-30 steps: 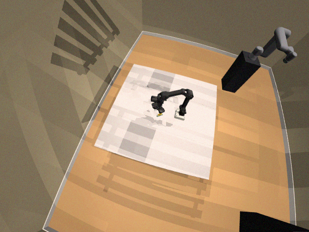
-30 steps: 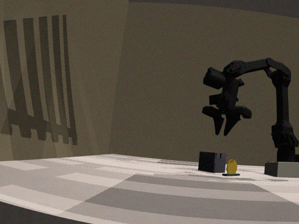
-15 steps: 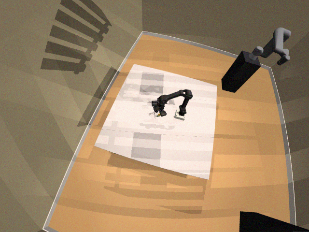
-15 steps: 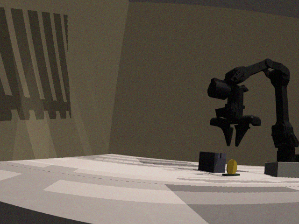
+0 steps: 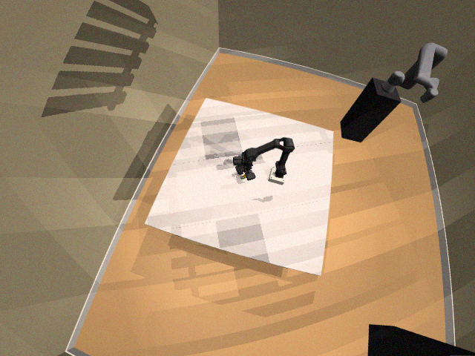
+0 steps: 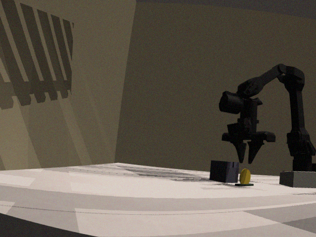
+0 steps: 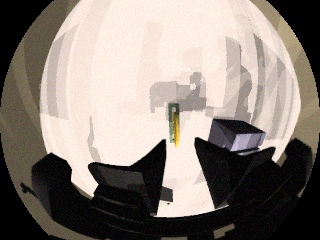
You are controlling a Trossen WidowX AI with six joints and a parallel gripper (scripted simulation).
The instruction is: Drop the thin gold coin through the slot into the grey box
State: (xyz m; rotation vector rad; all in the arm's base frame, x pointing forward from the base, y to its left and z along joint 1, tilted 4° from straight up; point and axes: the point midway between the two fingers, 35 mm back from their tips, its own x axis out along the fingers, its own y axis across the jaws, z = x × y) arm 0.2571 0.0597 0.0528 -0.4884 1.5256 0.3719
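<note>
The gold coin lies 40 mm below my gripper tip.
</note>
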